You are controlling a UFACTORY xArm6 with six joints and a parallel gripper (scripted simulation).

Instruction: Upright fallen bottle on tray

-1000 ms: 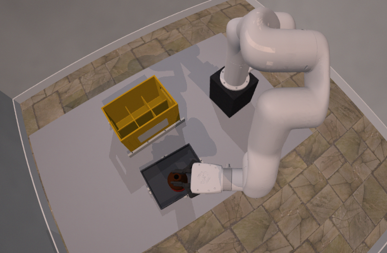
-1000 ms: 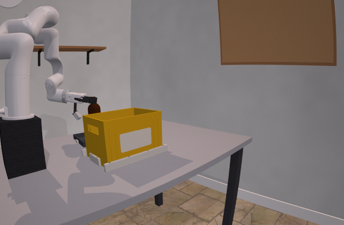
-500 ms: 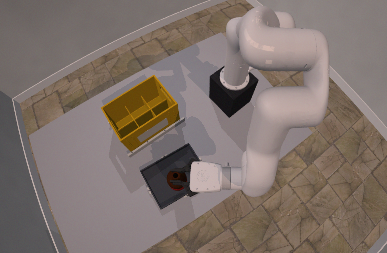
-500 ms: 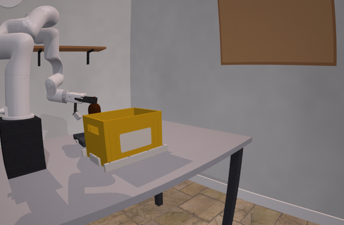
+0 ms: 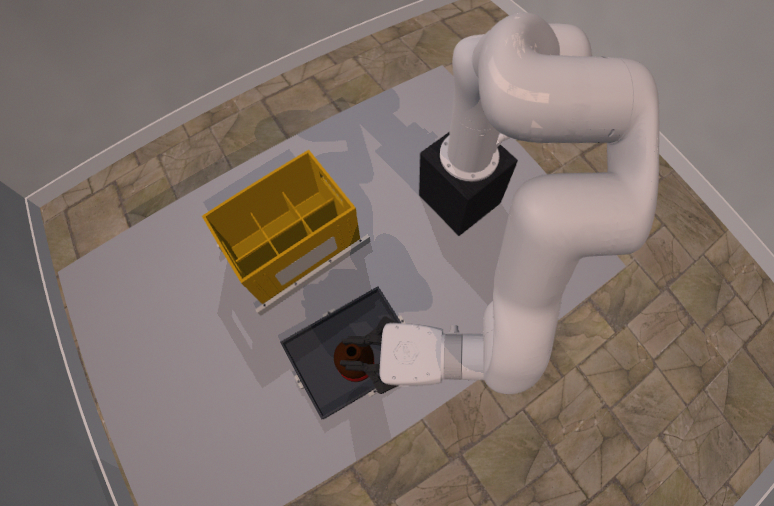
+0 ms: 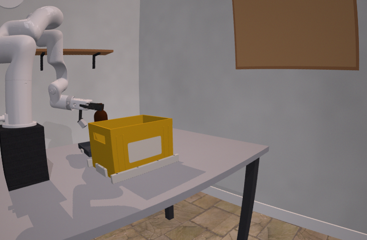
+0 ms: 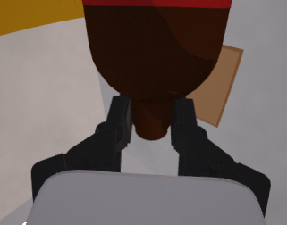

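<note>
Now: the brown bottle 6 cm below my hand. From my hand the other things lie so: yellow crate (34 cm to the right, 12 cm below, 1 cm behind); then dark tray (19 cm below, 4 cm to the right).
</note>
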